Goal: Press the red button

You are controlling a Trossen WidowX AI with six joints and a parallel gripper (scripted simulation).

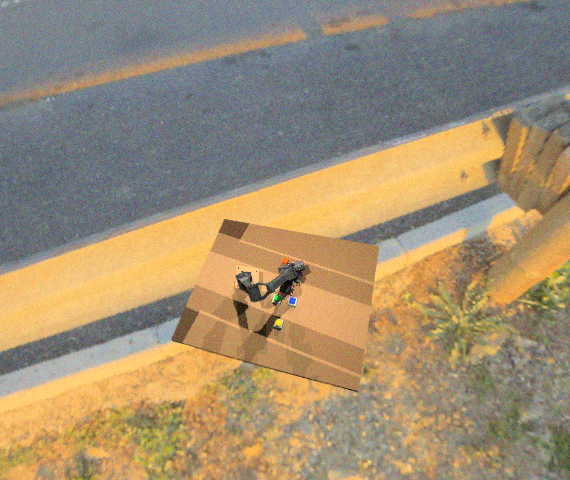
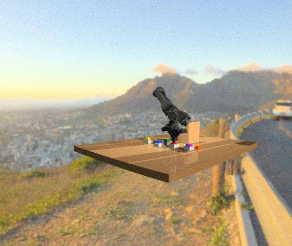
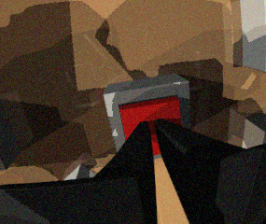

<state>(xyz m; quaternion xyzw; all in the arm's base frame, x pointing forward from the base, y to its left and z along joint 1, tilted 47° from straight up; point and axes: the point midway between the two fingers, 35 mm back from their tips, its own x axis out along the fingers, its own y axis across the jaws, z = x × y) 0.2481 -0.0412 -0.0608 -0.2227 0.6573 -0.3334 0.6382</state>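
Right now the red button is 10 mm below my gripper tip. The rest, counted from my gripper tip: purple button (20 mm ahead, 130 mm to the left); green button (60 mm behind, 100 mm to the right); blue button (30 mm ahead, 110 mm to the right).
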